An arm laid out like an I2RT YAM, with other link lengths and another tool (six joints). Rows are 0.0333 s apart.
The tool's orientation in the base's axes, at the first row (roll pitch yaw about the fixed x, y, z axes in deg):
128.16 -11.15 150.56
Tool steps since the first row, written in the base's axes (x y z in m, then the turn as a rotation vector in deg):
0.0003 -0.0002 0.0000 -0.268 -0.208 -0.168
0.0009 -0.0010 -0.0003 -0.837 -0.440 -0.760
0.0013 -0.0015 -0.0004 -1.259 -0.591 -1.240
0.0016 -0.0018 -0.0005 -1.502 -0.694 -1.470
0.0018 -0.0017 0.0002 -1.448 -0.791 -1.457
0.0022 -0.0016 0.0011 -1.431 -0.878 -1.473
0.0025 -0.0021 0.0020 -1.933 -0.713 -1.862
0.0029 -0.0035 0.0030 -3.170 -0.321 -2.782
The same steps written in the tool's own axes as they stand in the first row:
-0.0004 0.0000 -0.0001 0.096 -0.343 -0.128
-0.0013 -0.0003 -0.0003 0.356 -1.155 -0.103
-0.0019 -0.0004 -0.0005 0.551 -1.779 -0.043
-0.0023 -0.0005 -0.0006 0.664 -2.111 -0.049
-0.0023 0.0002 -0.0009 0.574 -2.122 -0.114
-0.0024 0.0011 -0.0012 0.514 -2.167 -0.164
-0.0028 0.0017 -0.0021 0.948 -2.610 0.053
-0.0036 0.0020 -0.0036 2.016 -3.677 0.553

